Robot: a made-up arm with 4 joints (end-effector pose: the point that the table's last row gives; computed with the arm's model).
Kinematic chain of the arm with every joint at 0, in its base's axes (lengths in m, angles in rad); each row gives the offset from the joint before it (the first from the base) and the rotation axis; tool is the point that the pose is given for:
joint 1: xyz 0 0 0.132 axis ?
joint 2: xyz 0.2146 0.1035 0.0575 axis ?
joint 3: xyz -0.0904 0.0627 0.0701 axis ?
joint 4: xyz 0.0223 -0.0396 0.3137 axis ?
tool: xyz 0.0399 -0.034 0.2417
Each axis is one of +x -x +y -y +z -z.
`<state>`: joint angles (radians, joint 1 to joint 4).
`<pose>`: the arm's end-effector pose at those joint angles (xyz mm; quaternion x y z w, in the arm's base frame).
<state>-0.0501 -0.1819 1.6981 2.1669</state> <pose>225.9 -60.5 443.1 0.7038 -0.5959 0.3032 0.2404</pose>
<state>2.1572 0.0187 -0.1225 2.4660</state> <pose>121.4 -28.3 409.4 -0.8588 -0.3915 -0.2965 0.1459</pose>
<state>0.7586 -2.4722 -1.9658 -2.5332</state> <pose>21.4 12.2 45.3 -0.5395 -0.2255 -0.6457 0.4911</pose>
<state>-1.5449 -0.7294 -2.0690 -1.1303</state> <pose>291.1 -71.3 439.8 0.0591 0.7761 -0.2491 0.5763</pose>
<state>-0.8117 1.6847 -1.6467 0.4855</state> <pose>-471.2 522.8 -3.1 -0.3075 -0.8288 -0.2019 0.4217</pose>
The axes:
joint 1: -z
joint 2: -x
joint 3: +z
joint 4: -y

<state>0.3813 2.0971 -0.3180 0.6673</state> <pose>236.1 561.9 -130.8 -0.8745 -0.1276 0.1222 0.4518</pose>
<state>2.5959 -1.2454 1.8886 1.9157</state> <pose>-357.9 83.7 182.5 -0.4388 -0.8860 0.1350 0.0649</pose>
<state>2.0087 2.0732 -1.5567 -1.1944</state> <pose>503.7 -295.8 155.1 0.4137 -0.0993 0.8833 0.1970</pose>
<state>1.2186 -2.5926 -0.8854 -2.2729</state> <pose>162.6 -134.0 -43.5 0.6130 0.0548 0.7620 0.2014</pose>
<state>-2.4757 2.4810 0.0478 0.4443</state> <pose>-369.6 -337.4 -291.5 0.2542 0.8863 -0.3742 0.0991</pose>
